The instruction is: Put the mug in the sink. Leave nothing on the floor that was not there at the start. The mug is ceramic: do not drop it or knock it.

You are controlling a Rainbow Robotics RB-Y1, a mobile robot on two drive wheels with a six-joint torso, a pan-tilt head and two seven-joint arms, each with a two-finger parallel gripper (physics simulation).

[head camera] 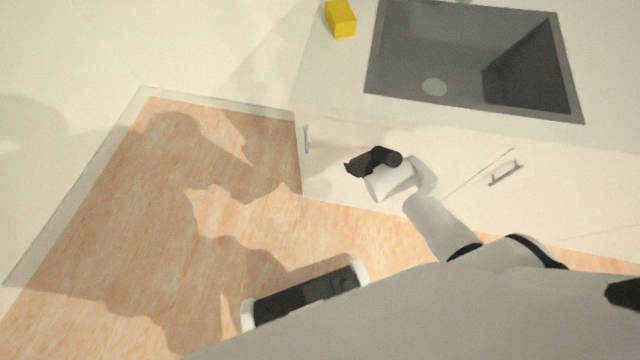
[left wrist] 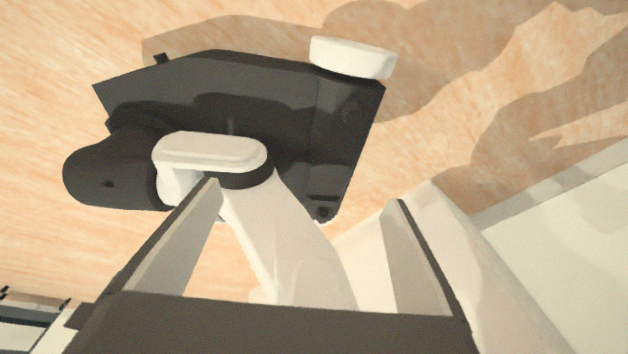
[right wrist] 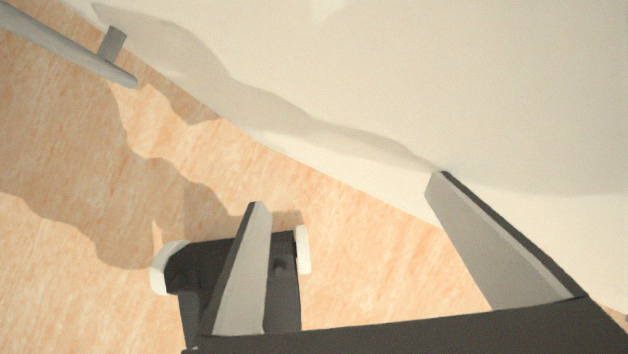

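Seen in the pictures: left gripper, fingertip midpoint: (left wrist: pixel 304 198); right gripper, fingertip midpoint: (head camera: pixel 360 158) (right wrist: pixel 344 197); robot's base, link origin: (head camera: pixel 309 299).
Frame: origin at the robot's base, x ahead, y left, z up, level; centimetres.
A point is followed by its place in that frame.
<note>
The mug does not show in these views. The grey rectangular sink (head camera: pixel 450 37) {x 62.1, y -74.0, z 82.0 cm} is set in the pale counter at the upper right of the head view, with a round drain in its floor. My right gripper (head camera: pixel 356 168) {x 33.1, y -29.8, z 71.8 cm} (right wrist: pixel 344 197) {x 33.1, y -29.8, z 71.8 cm} is in front of the cabinet below the counter, lower than the sink. Its fingers stand wide apart with nothing between them. My left gripper (left wrist: pixel 304 198) {x -11.4, y 23.1, z 52.6 cm} is open and empty; in the left wrist view, parts of the robot's own body and the dark base show beyond its fingers.
A yellow block (head camera: pixel 340 20) {x 64.1, y -32.6, z 95.6 cm} stands on the counter (head camera: pixel 330 70) {x 52.0, y -25.4, z 91.1 cm}, left of the sink. The white cabinet front (head camera: pixel 345 185) {x 37.3, y -30.0, z 40.6 cm} (right wrist: pixel 400 65) has a bar handle (head camera: pixel 306 139) {x 42.6, y -14.9, z 76.1 cm} (right wrist: pixel 65 48) {x 42.8, y -15.4, z 71.5 cm} near its left edge. The dark wheeled base (head camera: pixel 307 295) {x 1.9, y -0.3, z 19.1 cm} (left wrist: pixel 250 75) {x -22.0, y 20.7, z 16.9 cm} (right wrist: pixel 282 295) {x -14.8, y -16.4, z 16.9 cm} stands on the wood floor (head camera: pixel 240 215) {x 54.4, y 23.2, z 0.1 cm}.
</note>
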